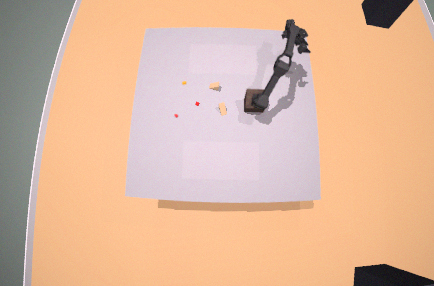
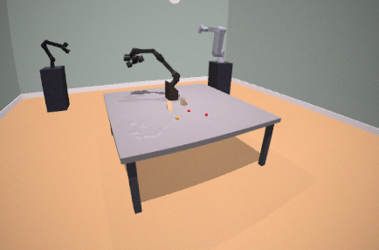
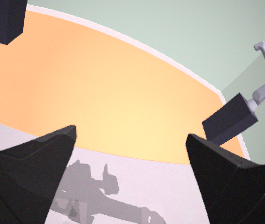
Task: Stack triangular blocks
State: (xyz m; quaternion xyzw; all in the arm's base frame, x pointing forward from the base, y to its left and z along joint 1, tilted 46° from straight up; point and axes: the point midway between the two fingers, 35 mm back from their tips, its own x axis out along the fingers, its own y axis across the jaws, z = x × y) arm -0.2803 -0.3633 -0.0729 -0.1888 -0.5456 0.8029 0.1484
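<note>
Right now the triangular block is 59 cm ahead of my gripper tip, 18 cm to the left of it and 30 cm below it. Round my gripper tip: orange piece (81 cm ahead, 16 cm to the left, 32 cm below).
</note>
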